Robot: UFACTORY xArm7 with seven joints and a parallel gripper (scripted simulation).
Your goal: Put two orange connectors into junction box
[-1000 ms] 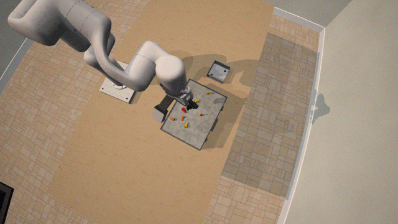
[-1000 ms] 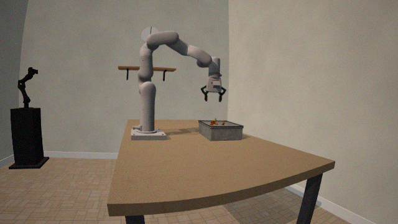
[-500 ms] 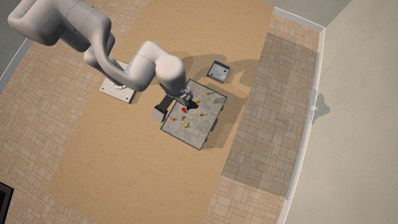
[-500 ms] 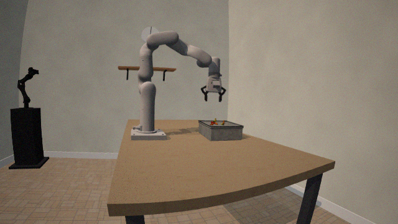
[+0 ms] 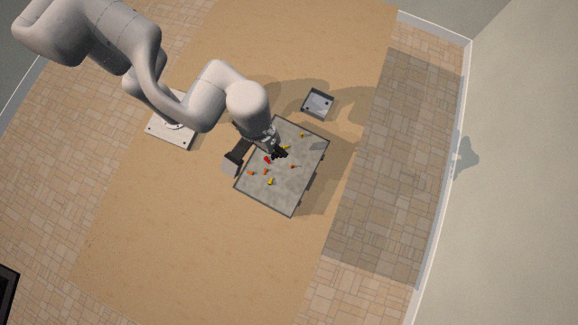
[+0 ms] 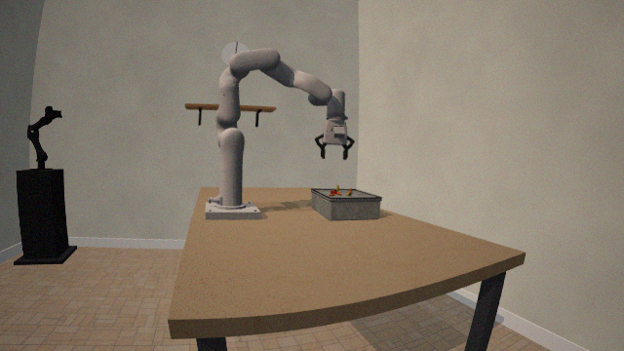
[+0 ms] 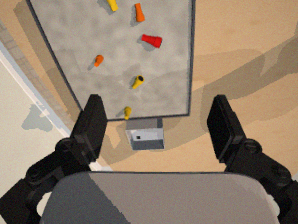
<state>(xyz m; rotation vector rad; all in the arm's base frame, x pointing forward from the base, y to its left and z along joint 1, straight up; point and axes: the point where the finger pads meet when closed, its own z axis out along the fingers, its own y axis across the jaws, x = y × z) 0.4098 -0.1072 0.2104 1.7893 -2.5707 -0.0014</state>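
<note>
Now: hand 6 cm short of the tool case and 18 cm above it. From my hand the other things lie so: junction box floor 13 cm ahead, 28 cm to the left, 24 cm below; then red connector 15 cm below.
</note>
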